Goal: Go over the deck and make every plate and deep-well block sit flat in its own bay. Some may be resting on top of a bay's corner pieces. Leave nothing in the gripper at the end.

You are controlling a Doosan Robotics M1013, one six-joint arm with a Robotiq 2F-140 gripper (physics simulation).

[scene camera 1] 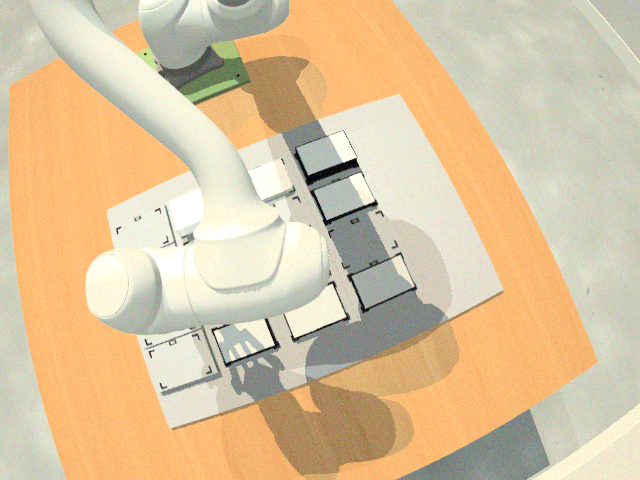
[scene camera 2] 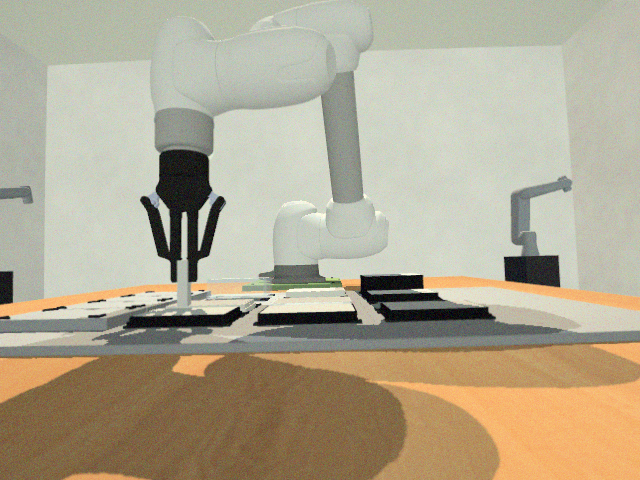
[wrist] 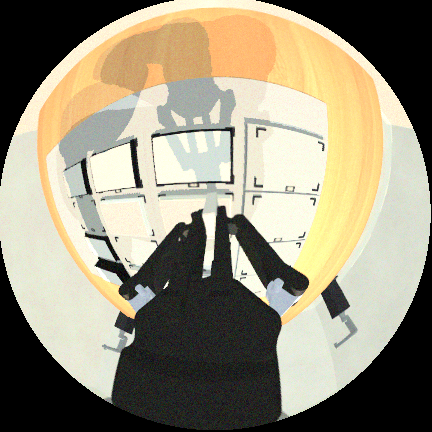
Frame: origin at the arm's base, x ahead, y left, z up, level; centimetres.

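Seen in the pictures: gripper, fingertip midpoint: [scene camera 2: 184,305] [wrist: 212,200]; arm's base, origin of the base link: [scene camera 1: 188,61] [scene camera 2: 296,280].
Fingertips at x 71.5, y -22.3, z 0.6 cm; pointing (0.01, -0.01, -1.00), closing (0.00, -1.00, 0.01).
Note:
Offsets run from my fingertips to a thing's middle. "*": to the spot under its first point. Level surfaces: height alone.
My gripper [scene camera 2: 183,273] [wrist: 212,200] is shut on an upright pale bar [scene camera 2: 184,289] [wrist: 210,199]; the arm hides it in scene camera 1. The bar's lower end is over or near the front left black-edged plate {dy +2.2, dx +7.5, dz -0.7 cm} [scene camera 1: 242,341] [scene camera 2: 180,316] [wrist: 172,160]; contact cannot be told. That plate looks level. Beside it are another black-edged plate {dy +18.4, dx +9.9, dz -0.7 cm} [scene camera 1: 315,312] [scene camera 2: 307,312] [wrist: 114,167] and a grey-topped plate {dy +34.7, dx +12.3, dz -0.7 cm} [scene camera 1: 382,283] [scene camera 2: 436,311]. Farther back are a dark-sided plate {dy +37.8, dx -8.9, dz -0.7 cm} [scene camera 1: 343,198] and a tall dark block {dy +39.4, dx -19.4, dz +0.7 cm} [scene camera 1: 326,155] [scene camera 2: 391,282]. White pieces {dy +23.2, dx -21.9, dz -0.7 cm} [scene camera 1: 271,180] {dy +6.9, dx -24.0, dz +0.8 cm} [scene camera 1: 186,209] are partly hidden by the arm, their seating unclear.
The grey deck [scene camera 1: 444,206] [scene camera 2: 516,338] lies on the wooden table {dz -2.5 cm} [scene camera 1: 516,310]. Bays with bare corner pieces include one at the front left [scene camera 1: 180,361] [wrist: 287,157] and one between dark plates {* dy +35.8, dx +1.8, dz -1.4 cm} [scene camera 1: 361,240]. The arm's green base plate [scene camera 1: 222,85] is at the back.

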